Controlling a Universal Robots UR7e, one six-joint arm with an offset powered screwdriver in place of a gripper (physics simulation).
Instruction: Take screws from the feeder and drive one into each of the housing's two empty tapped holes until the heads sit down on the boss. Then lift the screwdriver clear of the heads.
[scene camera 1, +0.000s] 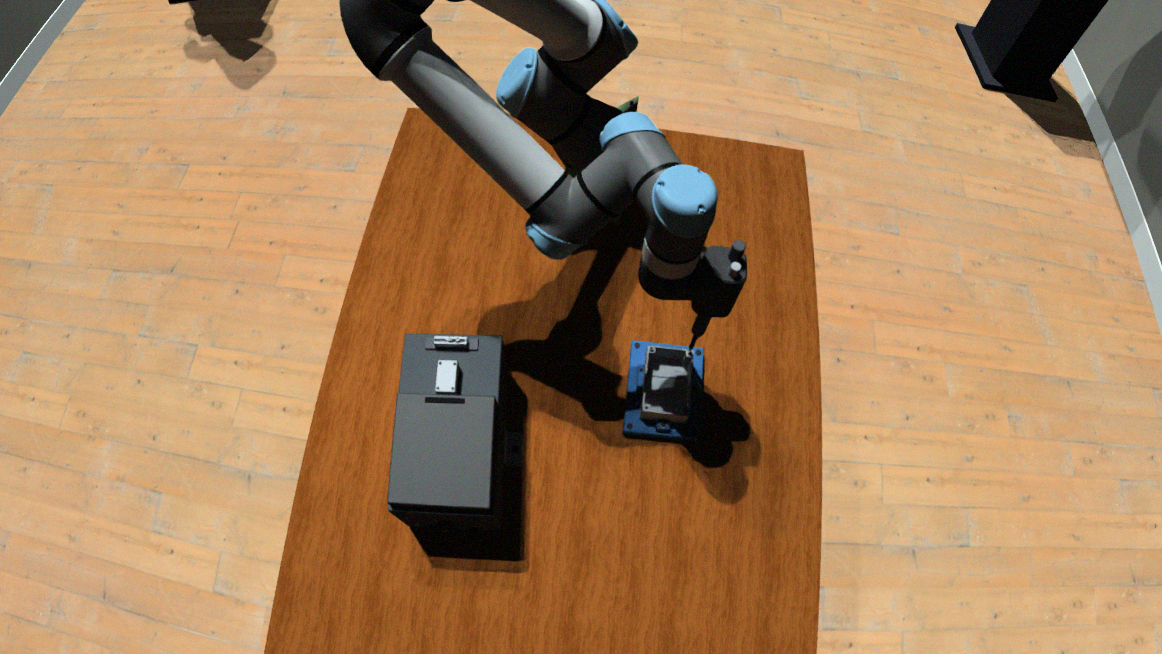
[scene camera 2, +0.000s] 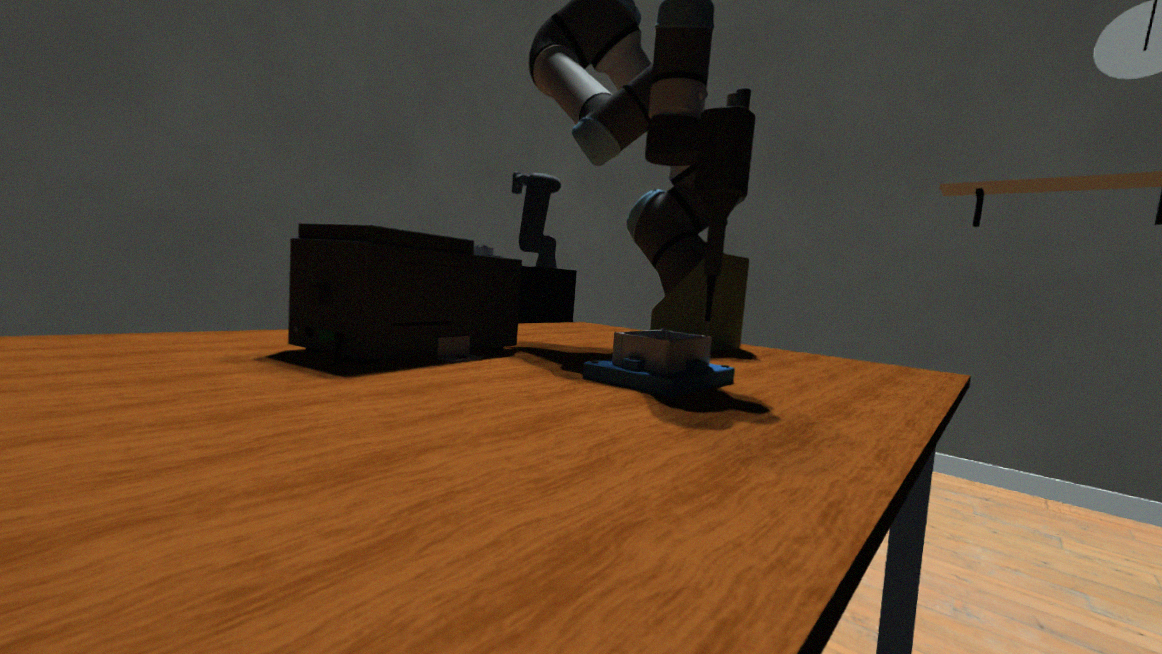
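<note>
The screwdriver (scene camera 1: 691, 347) (scene camera 2: 708, 320) points down, its tip over the far right corner of the housing and, in scene camera 2, slightly above the rim. Whether a screw sits on the tip is too small and dark to tell. The light grey, open-topped housing (scene camera 1: 664, 417) (scene camera 2: 640, 349) sits upright in the blue fixture (scene camera 1: 636, 428) (scene camera 2: 601, 372), partly in the arm's shadow. Its tapped holes are too small to make out. The dark screw feeder (scene camera 1: 443, 454) (scene camera 2: 390, 284) stands to the left, with a small metal pick-up block (scene camera 1: 450, 342) at its far end.
The wooden table (scene camera 1: 569, 519) (scene camera 2: 365, 503) carries the feeder and fixture. The arm's greenish mount (scene camera 2: 734, 300) stands behind the housing. A second, dark arm (scene camera 2: 535, 215) is in the background. A wall shelf (scene camera 2: 1057, 183) is at the right.
</note>
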